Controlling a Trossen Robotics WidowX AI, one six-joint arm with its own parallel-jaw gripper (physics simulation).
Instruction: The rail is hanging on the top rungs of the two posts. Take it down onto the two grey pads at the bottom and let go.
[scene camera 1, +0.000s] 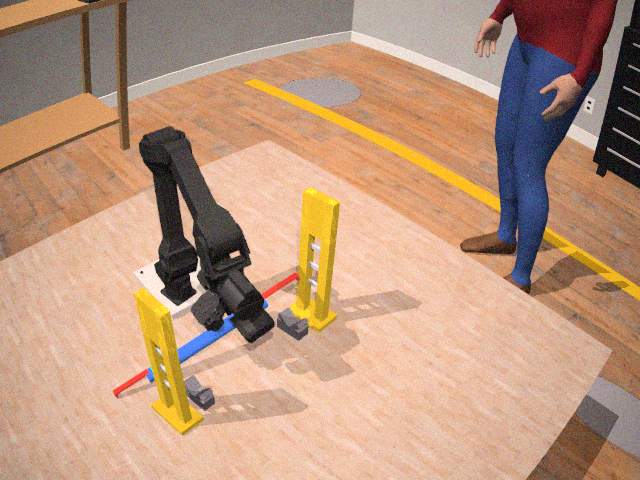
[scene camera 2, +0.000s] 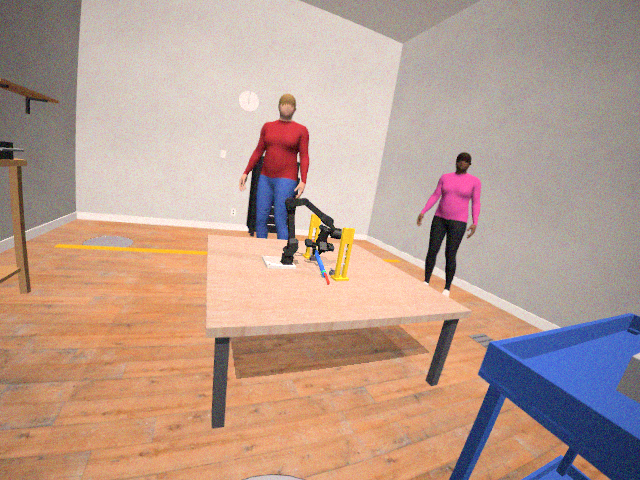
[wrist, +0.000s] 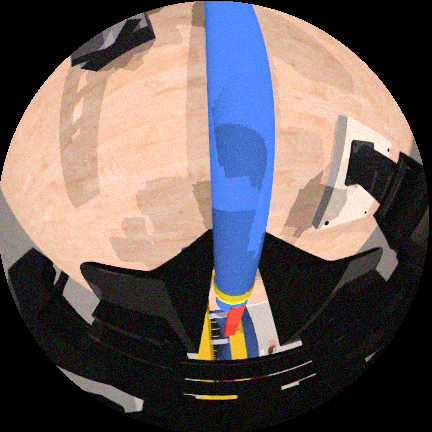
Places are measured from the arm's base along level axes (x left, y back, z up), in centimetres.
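Pixels of known places: gripper, fingertip midpoint: (scene camera 2: 315, 255) (wrist: 233, 234); arm's base, link origin: (scene camera 1: 178, 292) (scene camera 2: 286, 263) (wrist: 359, 162).
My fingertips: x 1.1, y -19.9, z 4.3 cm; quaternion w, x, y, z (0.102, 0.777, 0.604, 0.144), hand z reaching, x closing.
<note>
For each thing: its top centre in the pictures, then the offset to it from my fingertips. "spot": a spot on its surface instead. Level surfaces: height alone.
- far post, surface spot: (scene camera 1: 319, 217) (scene camera 2: 317, 220) spot: dz +20.1, dx +14.4, dy -5.8 cm
- far grey pad, top centre: (scene camera 1: 293, 315) dz -1.8, dx +9.2, dy -5.0 cm
- table, surface height: dz -6.1 cm
My gripper (scene camera 1: 230, 320) (scene camera 2: 316, 250) (wrist: 233, 234) is shut on the middle of the blue rail (scene camera 1: 199, 344) (scene camera 2: 321, 264) (wrist: 241, 100), which has red end pins. The rail is held above the table, on the arm-base side of the two yellow posts. In scene view 1 the near post (scene camera 1: 157, 322) (scene camera 2: 347, 236) hides part of it, and its far red pin reaches the left edge of the far post (scene camera 1: 319, 217) (scene camera 2: 314, 222). I cannot tell whether they touch. The near grey pad (scene camera 1: 199, 392) and far grey pad (scene camera 1: 293, 323) stand beside the posts; one pad (wrist: 117, 44) shows at the wrist view's upper left.
The white base plate (scene camera 1: 145, 275) (scene camera 2: 273, 262) (wrist: 354, 127) of the arm is on the table (scene camera 1: 413, 361) (scene camera 2: 289, 304). A person in red (scene camera 1: 527, 113) (scene camera 2: 282, 149) and another in pink (scene camera 2: 457, 196) stand beyond it. A blue cart (scene camera 2: 547, 382) stands at the right in scene view 2.
</note>
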